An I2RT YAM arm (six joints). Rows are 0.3 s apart.
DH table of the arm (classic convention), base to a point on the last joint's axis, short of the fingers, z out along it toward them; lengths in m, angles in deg. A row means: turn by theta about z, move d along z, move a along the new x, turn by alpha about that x. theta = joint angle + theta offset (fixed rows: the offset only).
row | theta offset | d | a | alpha
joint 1 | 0.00 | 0.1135 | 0.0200 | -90.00
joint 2 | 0.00 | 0.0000 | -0.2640 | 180.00
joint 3 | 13.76 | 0.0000 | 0.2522 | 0.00
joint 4 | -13.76 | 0.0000 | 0.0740 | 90.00
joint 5 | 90.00 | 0.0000 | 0.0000 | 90.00
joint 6 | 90.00 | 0.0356 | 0.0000 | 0.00
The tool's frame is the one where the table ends.
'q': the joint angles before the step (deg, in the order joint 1, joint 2, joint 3, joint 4, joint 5, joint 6). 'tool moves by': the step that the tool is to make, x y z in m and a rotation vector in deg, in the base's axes. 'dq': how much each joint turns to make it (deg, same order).
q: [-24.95, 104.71, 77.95, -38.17, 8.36, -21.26]
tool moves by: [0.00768, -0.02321, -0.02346, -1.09, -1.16, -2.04]
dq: [-2.56, 4.48, 0.05, 6.05, 0.19, -0.68]
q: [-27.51, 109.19, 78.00, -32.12, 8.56, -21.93]
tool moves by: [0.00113, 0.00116, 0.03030, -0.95, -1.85, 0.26]
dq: [0.22, -2.19, 3.75, -3.86, -0.02, -0.03]
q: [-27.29, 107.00, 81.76, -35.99, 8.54, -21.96]
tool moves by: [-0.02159, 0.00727, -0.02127, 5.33, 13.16, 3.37]
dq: [-0.54, 0.85, -1.58, -11.10, -0.20, -4.17]
